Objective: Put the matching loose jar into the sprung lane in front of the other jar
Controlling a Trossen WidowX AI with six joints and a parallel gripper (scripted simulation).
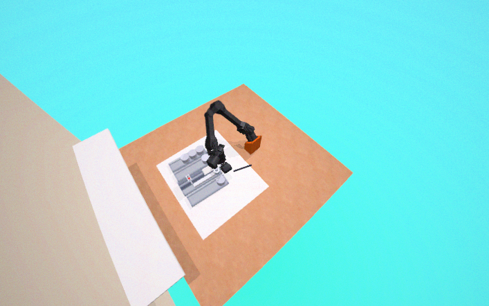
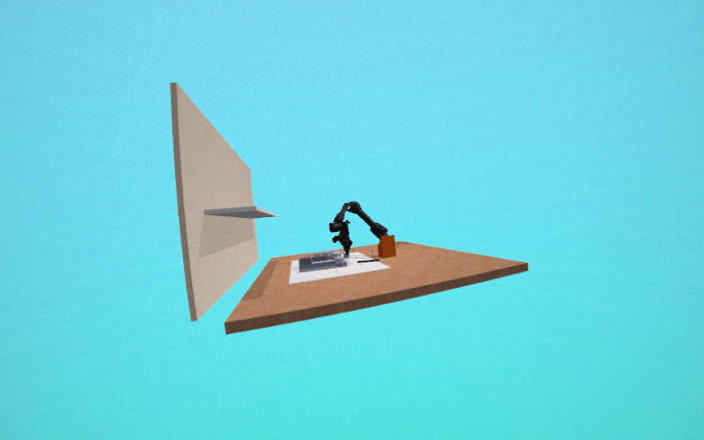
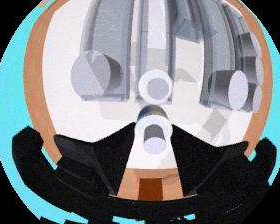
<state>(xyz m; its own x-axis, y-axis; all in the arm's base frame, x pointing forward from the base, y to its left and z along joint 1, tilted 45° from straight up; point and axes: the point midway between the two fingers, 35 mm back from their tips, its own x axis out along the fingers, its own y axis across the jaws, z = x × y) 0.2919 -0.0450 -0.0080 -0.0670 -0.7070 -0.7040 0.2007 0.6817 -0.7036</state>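
The grey lane rack lies 190 mm ahead of my gripper tip, 60 mm to the right of it and 30 mm below it. The rest, counted from my gripper tip: thin black rod 110 mm behind, 100 mm to the left, 50 mm below; then red mark 220 mm ahead, 80 mm to the right, 20 mm above; then shelf 550 mm ahead, 90 mm to the right, 310 mm above.
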